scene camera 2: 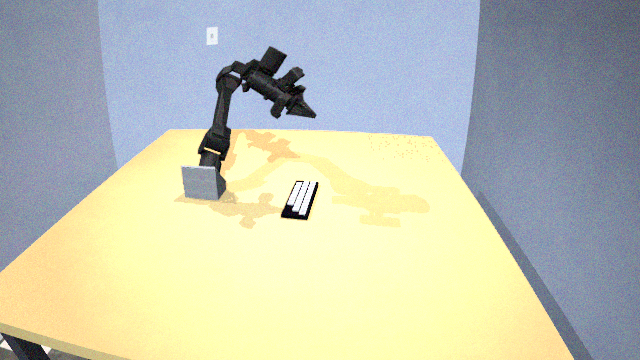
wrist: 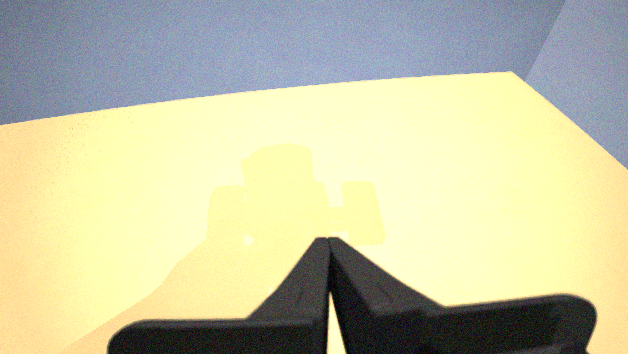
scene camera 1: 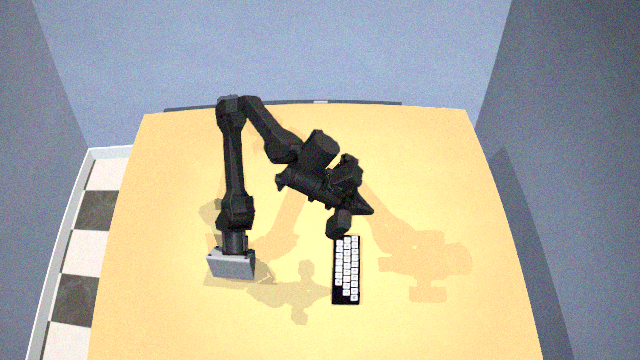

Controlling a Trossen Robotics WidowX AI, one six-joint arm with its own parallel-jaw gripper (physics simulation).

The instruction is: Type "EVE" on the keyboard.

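Where they show: gripper, fingertip midpoint: (scene camera 2: 315,116) (wrist: 326,247) (scene camera 1: 373,212); arm's base at its link origin: (scene camera 2: 207,174) (scene camera 1: 234,252).
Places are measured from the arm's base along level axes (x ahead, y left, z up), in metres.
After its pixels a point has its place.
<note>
A small black keyboard (scene camera 1: 346,270) @[z -0.043, x 0.287, y -0.050 m] (scene camera 2: 300,200) @[z -0.042, x 0.289, y -0.074 m] with rows of white keys lies flat on the table, right of the arm's base. Its key letters are too small and washed out to read. In the scene camera 1 view its far end lies beside part of the gripper. My gripper (scene camera 1: 371,211) @[z 0.187, x 0.327, y -0.033 m] (scene camera 2: 314,116) @[z 0.187, x 0.327, y -0.033 m] (wrist: 326,247) @[z 0.187, x 0.327, y -0.033 m] is shut, with nothing between its fingertips. It hangs high above the table, tilted down and to the right, well above the keyboard. The keyboard does not show in the wrist view.
The yellow table (scene camera 1: 425,330) @[z -0.060, x 0.475, y -0.263 m] (scene camera 2: 300,300) @[z -0.060, x 0.300, y -0.459 m] (wrist: 450,150) @[z -0.060, x 0.584, y -0.352 m] carries the arm's grey base block (scene camera 1: 231,265) @[z 0.017, x -0.007, y -0.050 m] (scene camera 2: 200,182) @[z -0.004, x -0.009, y -0.049 m] at the left. Shadows of the arm lie across the table top. Blue-grey walls (scene camera 1: 280,50) (scene camera 2: 375,65) (wrist: 200,45) stand beyond the table's edges.
</note>
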